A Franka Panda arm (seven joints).
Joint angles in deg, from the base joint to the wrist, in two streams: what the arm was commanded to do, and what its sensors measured. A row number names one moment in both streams.
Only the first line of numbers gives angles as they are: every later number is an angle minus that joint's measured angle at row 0.
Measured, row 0:
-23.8, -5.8, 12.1, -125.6, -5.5, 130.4, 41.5
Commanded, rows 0 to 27:
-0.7, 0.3, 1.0, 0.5, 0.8, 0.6, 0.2
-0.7, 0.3, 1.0, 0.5, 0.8, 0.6, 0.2
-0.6, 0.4, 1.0, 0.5, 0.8, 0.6, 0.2
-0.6, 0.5, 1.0, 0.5, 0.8, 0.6, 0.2
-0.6, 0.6, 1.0, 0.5, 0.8, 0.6, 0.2
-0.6, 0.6, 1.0, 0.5, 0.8, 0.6, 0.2
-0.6, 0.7, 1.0, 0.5, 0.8, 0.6, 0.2
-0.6, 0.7, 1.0, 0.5, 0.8, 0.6, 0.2
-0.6, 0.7, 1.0, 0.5, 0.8, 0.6, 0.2
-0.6, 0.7, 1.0, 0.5, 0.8, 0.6, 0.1
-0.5, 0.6, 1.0, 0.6, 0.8, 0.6, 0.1
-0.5, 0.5, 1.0, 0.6, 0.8, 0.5, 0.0
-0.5, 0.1, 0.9, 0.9, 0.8, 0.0, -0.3
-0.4, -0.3, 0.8, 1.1, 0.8, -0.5, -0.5
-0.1, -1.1, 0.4, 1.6, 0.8, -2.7, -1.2
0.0, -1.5, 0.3, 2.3, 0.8, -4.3, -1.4
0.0, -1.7, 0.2, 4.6, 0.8, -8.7, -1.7
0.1, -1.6, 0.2, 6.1, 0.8, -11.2, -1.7
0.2, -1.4, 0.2, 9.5, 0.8, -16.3, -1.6
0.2, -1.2, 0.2, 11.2, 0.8, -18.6, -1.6
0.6, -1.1, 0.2, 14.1, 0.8, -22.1, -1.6
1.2, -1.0, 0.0, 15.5, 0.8, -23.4, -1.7
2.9, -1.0, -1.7, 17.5, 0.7, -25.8, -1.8
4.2, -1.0, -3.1, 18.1, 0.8, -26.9, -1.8
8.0, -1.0, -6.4, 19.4, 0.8, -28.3, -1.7
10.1, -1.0, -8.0, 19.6, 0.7, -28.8, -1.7
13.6, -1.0, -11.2, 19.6, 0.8, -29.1, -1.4
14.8, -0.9, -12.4, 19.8, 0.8, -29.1, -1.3
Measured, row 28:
6.1, -2.0, -4.6, 17.5, 0.0, -26.5, -0.6
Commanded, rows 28 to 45:
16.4, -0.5, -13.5, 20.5, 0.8, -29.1, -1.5
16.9, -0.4, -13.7, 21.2, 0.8, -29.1, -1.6
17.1, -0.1, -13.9, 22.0, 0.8, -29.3, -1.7
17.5, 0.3, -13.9, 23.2, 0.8, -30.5, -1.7
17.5, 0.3, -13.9, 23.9, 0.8, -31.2, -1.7
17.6, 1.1, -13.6, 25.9, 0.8, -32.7, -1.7
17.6, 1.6, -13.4, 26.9, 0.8, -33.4, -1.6
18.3, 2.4, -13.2, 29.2, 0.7, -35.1, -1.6
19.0, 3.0, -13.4, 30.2, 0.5, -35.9, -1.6
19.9, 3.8, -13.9, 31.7, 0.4, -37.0, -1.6
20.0, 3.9, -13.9, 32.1, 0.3, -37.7, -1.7
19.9, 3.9, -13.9, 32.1, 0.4, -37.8, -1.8
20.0, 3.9, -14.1, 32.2, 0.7, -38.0, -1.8
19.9, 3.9, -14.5, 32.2, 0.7, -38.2, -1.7
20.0, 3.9, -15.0, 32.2, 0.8, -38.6, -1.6
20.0, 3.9, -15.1, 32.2, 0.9, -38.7, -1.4
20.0, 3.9, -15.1, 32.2, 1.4, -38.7, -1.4
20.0, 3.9, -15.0, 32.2, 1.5, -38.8, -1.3
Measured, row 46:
19.4, 2.9, -13.9, 30.4, 0.1, -36.9, -0.6
